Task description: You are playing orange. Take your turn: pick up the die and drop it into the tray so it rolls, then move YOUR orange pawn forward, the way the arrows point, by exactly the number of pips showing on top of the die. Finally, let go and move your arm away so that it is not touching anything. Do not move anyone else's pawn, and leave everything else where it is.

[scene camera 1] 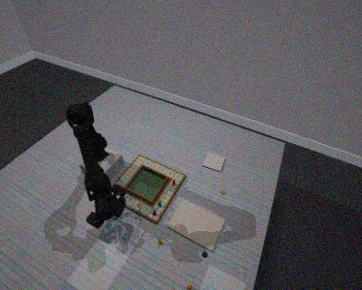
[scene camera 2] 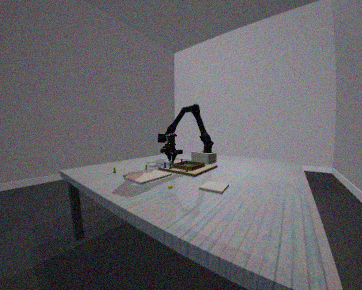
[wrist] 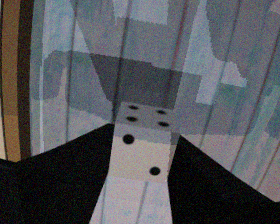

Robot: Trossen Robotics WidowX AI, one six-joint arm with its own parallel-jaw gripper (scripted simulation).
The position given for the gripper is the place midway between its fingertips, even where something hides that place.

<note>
In view: the gripper (wrist: pixel 142 138), a white die (wrist: pixel 145 137) and a beige sheet (scene camera 1: pixel 202 227).
The wrist view misses the beige sheet: it is out of frame.
</note>
